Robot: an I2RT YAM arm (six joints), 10 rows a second.
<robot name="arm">
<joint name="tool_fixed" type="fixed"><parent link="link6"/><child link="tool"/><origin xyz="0 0 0" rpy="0 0 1.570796"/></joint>
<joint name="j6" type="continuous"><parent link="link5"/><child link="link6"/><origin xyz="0.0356 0 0.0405" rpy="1.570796 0 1.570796"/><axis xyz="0 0 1"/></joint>
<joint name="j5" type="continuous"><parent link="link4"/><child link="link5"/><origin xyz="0.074 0.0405 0.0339" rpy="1.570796 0 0"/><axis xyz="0 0 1"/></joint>
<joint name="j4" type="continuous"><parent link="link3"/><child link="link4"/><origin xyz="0.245 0.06 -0.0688" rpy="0 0 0"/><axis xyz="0 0 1"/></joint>
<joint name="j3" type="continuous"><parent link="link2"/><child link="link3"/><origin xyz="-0.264 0 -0.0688" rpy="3.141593 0 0"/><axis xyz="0 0 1"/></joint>
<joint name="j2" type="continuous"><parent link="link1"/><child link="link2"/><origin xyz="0.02 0.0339 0.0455" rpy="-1.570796 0 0"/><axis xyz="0 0 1"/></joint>
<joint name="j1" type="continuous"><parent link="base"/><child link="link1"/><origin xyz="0 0 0.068" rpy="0 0 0"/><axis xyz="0 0 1"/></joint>
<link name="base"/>
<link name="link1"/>
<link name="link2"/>
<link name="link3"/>
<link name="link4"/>
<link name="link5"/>
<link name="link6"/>
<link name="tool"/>
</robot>
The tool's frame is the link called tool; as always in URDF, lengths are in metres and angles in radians. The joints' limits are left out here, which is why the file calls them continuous.
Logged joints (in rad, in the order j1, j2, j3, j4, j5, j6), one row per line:
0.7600, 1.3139, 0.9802, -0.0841, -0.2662, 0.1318
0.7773, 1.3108, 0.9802, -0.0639, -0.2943, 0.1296
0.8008, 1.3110, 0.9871, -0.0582, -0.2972, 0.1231
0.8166, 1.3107, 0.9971, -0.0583, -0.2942, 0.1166
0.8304, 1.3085, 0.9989, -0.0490, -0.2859, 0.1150
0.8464, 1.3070, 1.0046, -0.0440, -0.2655, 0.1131
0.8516, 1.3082, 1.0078, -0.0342, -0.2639, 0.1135
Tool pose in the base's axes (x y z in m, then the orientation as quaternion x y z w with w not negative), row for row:
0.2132, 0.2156, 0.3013, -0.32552, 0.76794, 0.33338, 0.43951
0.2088, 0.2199, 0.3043, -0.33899, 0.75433, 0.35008, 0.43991
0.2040, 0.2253, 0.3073, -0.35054, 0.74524, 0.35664, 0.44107
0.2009, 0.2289, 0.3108, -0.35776, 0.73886, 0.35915, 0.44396
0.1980, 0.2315, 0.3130, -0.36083, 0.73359, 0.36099, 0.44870
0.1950, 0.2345, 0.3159, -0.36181, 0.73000, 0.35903, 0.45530
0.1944, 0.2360, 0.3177, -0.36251, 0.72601, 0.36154, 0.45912
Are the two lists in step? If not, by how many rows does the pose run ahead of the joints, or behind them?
They are in step.
